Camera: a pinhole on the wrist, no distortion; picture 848 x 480 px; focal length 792.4 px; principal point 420.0 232.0 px. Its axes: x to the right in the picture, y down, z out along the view. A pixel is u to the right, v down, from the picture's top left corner.
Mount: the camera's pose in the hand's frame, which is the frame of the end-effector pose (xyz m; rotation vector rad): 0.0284 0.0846 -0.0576 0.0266 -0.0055 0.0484
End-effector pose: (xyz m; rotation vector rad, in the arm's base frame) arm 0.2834 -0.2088 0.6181 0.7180 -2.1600 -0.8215
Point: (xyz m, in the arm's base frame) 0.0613 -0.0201 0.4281
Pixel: 212 167
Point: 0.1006 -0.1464 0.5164
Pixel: 402 40
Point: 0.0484 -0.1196 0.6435
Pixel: 624 393
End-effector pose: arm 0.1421 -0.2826 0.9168 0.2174 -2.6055 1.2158
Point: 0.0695 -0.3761 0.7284
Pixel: 390 288
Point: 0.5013 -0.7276 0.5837
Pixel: outside the picture
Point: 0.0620 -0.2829 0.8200
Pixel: 546 279
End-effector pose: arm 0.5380 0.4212 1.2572 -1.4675 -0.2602 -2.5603
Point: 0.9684 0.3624 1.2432
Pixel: outside the picture
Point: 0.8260 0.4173 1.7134
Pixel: 765 262
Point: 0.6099 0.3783 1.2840
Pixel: 169 108
